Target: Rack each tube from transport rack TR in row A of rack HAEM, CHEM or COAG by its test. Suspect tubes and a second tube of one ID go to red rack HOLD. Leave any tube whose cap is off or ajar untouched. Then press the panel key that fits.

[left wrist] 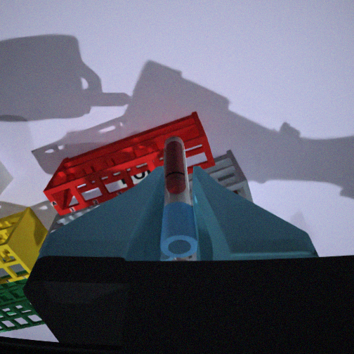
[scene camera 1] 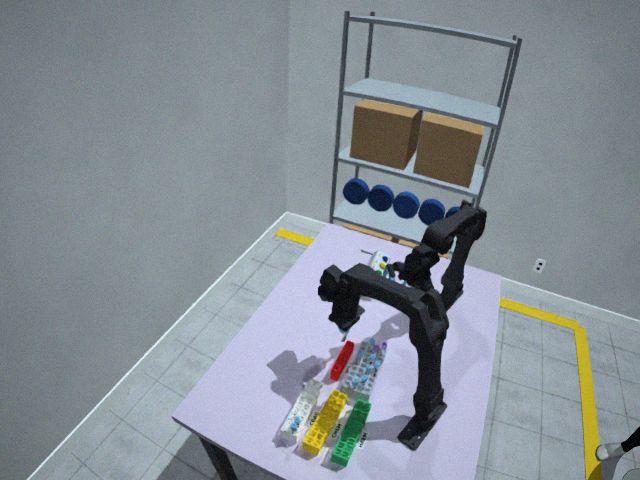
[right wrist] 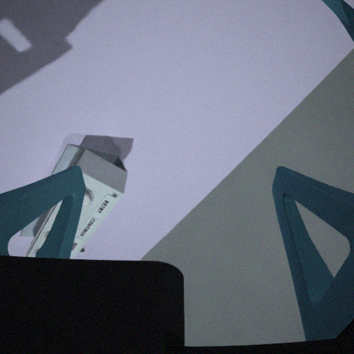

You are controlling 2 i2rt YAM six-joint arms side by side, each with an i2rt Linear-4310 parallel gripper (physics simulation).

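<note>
My left gripper is shut on a tube with a light-blue cap and dark red contents, held above the table beyond the red rack HOLD. Its label does not show. The grey transport rack stands beside the red rack and holds several blue- and purple-capped tubes. White rack COAG holds light-blue-capped tubes at its near end. Yellow rack CHEM and green rack HAEM stand beside it. My right gripper is open and empty, near the key panel.
The right wrist view shows the panel's RETRY and CONTINUE labels behind the left-hand finger, and the table edge running diagonally. A teal fingertip shows at that view's top right corner. A shelf unit with boxes stands behind the table.
</note>
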